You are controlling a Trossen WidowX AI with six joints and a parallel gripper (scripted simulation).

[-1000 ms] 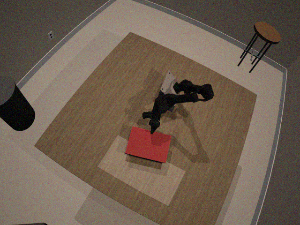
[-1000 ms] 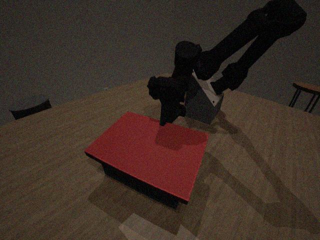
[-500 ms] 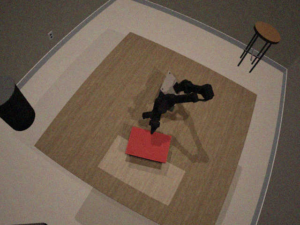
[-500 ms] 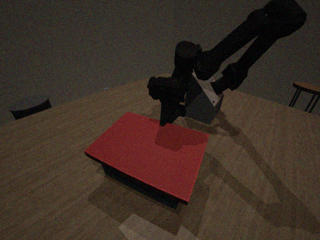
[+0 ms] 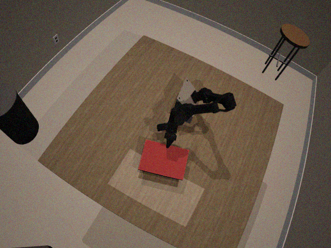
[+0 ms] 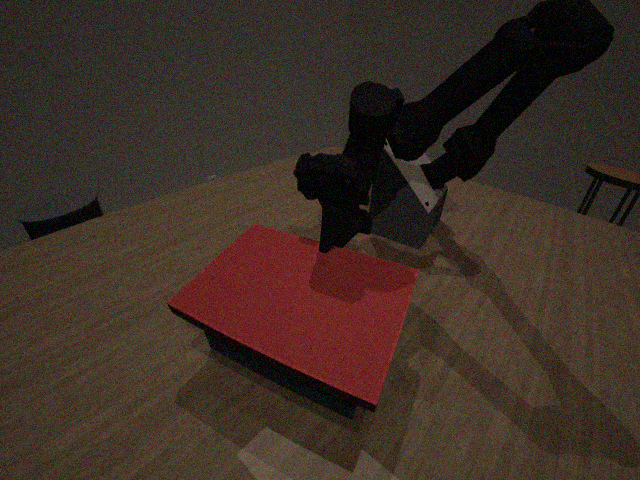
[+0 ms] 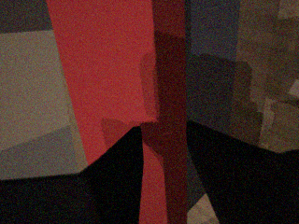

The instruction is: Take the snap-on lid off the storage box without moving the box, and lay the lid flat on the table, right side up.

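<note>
The red lid lies 70 mm ahead of my gripper tip and 20 mm to the left of it. From my gripper tip the other things lie so: storage box: 70 mm ahead, 60 mm below, 20 mm to the left.
</note>
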